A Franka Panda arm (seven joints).
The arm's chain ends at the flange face. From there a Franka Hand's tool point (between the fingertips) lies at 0.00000 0.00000 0.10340 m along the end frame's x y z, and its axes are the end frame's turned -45 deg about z.
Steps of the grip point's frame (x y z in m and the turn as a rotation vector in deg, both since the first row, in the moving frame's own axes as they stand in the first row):
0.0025, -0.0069, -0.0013, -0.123, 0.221, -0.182
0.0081, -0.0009, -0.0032, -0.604, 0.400, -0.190
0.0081, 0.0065, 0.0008, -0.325, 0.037, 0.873
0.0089, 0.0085, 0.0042, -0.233, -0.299, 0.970
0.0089, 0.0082, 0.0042, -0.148, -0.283, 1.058
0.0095, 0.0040, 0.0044, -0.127, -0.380, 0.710
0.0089, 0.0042, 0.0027, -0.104, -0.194, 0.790
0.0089, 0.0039, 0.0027, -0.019, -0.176, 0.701
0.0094, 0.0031, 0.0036, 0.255, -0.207, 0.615
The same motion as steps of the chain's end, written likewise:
-0.0036, -0.0065, -0.0013, 0.069, 0.243, -0.182
0.0038, -0.0066, -0.0032, -0.144, 0.710, -0.190
0.0099, -0.0015, 0.0008, -0.204, 0.256, 0.873
0.0124, -0.0010, 0.0042, -0.376, -0.047, 0.970
0.0123, -0.0010, 0.0042, -0.305, -0.095, 1.058
0.0099, -0.0045, 0.0044, -0.359, -0.179, 0.710
0.0094, -0.0037, 0.0027, -0.211, -0.064, 0.790
0.0093, -0.0038, 0.0027, -0.138, -0.111, 0.701
0.0094, -0.0044, 0.0036, 0.034, -0.327, 0.615

